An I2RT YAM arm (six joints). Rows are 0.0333 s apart.
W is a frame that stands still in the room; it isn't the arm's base.
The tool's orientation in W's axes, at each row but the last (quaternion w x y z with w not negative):
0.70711, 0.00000, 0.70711, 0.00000
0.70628, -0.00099, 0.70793, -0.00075
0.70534, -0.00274, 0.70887, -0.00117
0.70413, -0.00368, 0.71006, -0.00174
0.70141, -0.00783, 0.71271, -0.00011
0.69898, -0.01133, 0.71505, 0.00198
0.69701, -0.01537, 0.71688, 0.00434
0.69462, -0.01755, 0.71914, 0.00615
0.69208, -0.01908, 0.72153, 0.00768
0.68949, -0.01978, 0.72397, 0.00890
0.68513, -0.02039, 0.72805, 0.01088
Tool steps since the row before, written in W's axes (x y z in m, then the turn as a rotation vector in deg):
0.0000, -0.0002, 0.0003, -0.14, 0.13, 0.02
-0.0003, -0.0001, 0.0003, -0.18, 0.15, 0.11
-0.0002, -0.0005, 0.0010, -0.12, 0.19, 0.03
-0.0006, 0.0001, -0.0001, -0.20, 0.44, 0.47
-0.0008, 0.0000, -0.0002, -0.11, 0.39, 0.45
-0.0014, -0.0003, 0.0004, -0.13, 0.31, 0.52
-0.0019, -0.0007, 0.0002, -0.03, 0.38, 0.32
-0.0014, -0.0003, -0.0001, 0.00, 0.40, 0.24
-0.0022, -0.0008, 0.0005, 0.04, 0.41, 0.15
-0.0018, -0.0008, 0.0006, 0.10, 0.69, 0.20
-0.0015, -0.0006, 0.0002, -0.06, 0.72, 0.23
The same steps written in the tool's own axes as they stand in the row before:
-0.0003, -0.0002, 0.0000, -0.02, 0.13, -0.14
-0.0003, -0.0001, -0.0003, -0.11, 0.15, -0.18
-0.0010, -0.0005, -0.0002, -0.03, 0.19, -0.12
0.0001, 0.0001, -0.0006, -0.47, 0.44, -0.20
0.0002, 0.0000, -0.0008, -0.45, 0.39, -0.11
-0.0004, -0.0003, -0.0014, -0.52, 0.31, -0.14
-0.0001, -0.0006, -0.0019, -0.33, 0.38, -0.03
0.0002, -0.0003, -0.0014, -0.25, 0.40, 0.00
-0.0004, -0.0007, -0.0022, -0.16, 0.41, 0.05
-0.0005, -0.0007, -0.0019, -0.22, 0.68, 0.12
-0.0001, -0.0005, -0.0015, -0.24, 0.72, -0.04

